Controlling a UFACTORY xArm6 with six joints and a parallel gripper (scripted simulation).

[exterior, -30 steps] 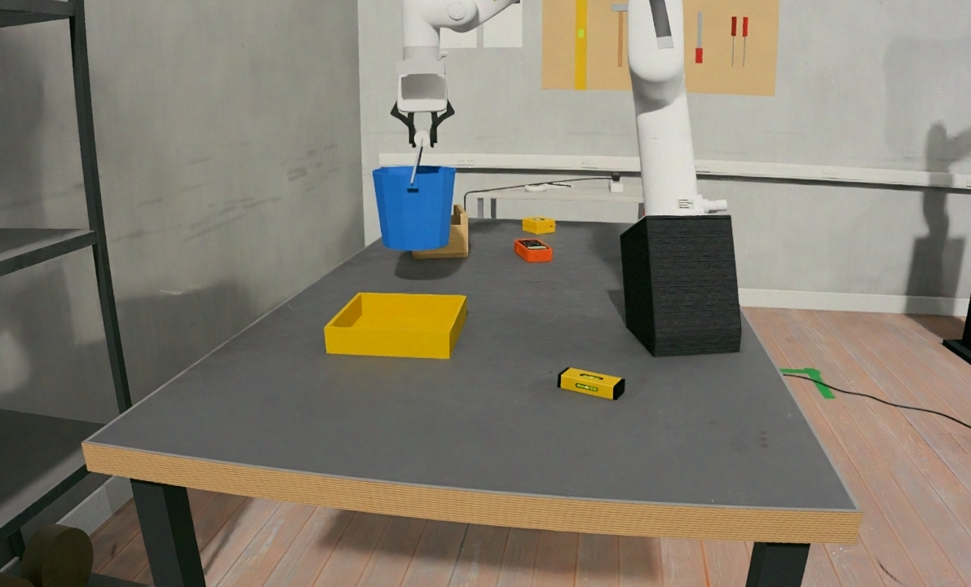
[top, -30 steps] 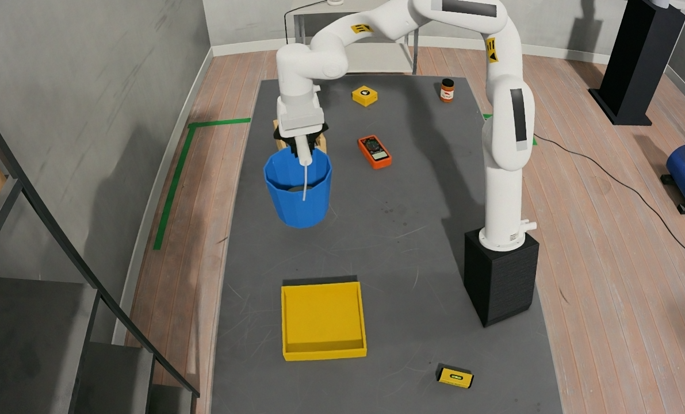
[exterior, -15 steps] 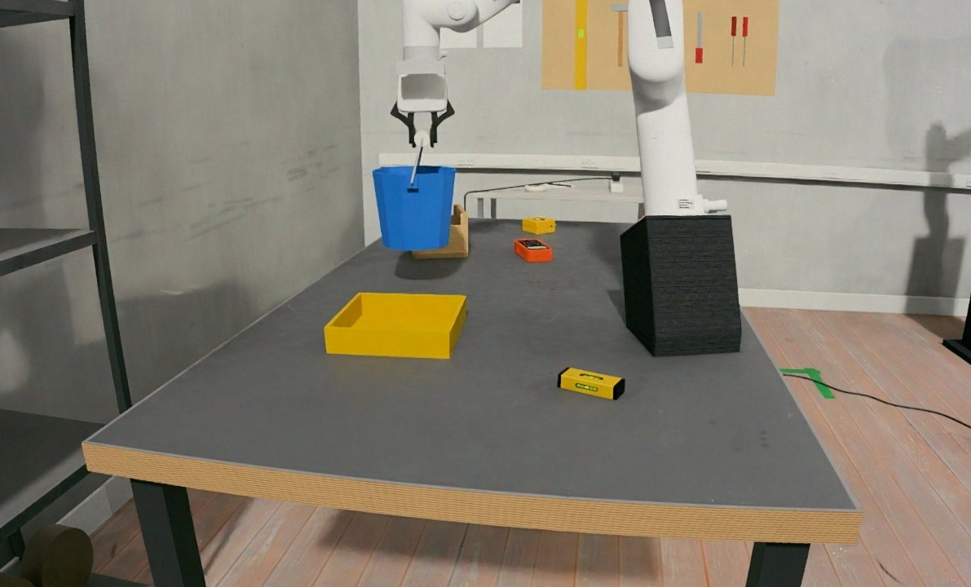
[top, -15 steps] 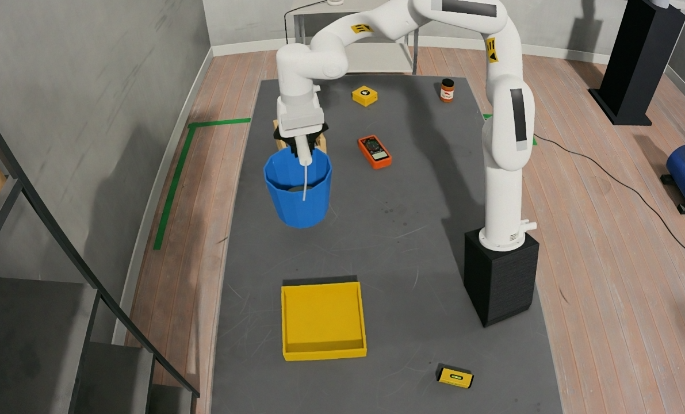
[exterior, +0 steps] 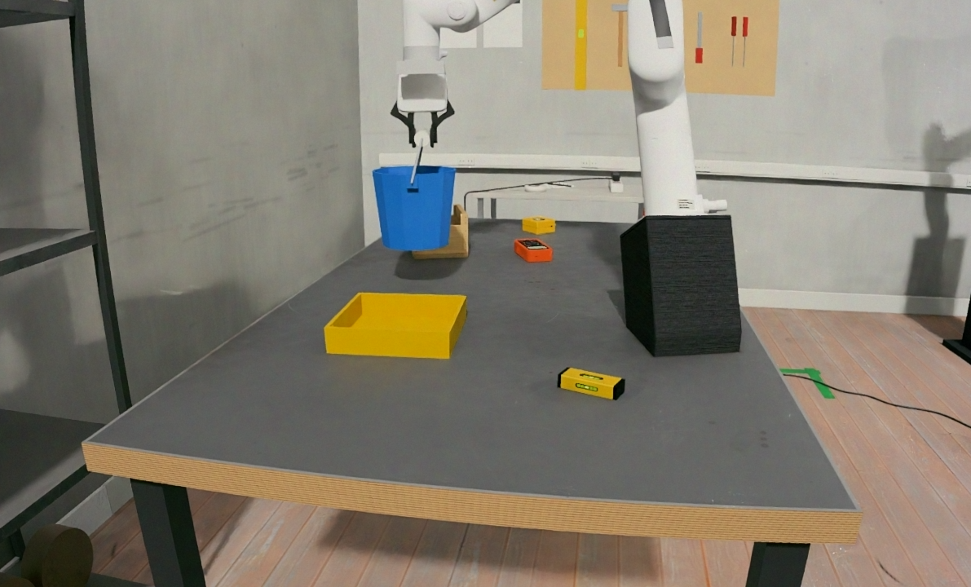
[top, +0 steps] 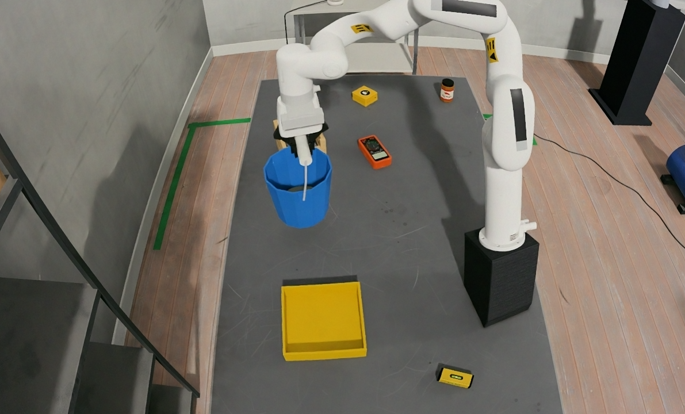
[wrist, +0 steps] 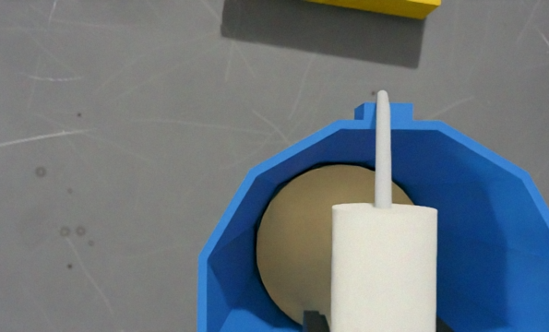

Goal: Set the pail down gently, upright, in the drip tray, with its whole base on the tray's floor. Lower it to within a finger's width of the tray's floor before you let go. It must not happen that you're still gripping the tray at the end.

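The blue pail lies 90 mm below my hand and 10 mm ahead of it. Also, from my hand: white bail handle 30 mm below, 10 mm ahead; then wooden crate 320 mm to the right, 270 mm below, 30 mm ahead; then yellow drip tray 320 mm to the left, 300 mm below, 20 mm behind.
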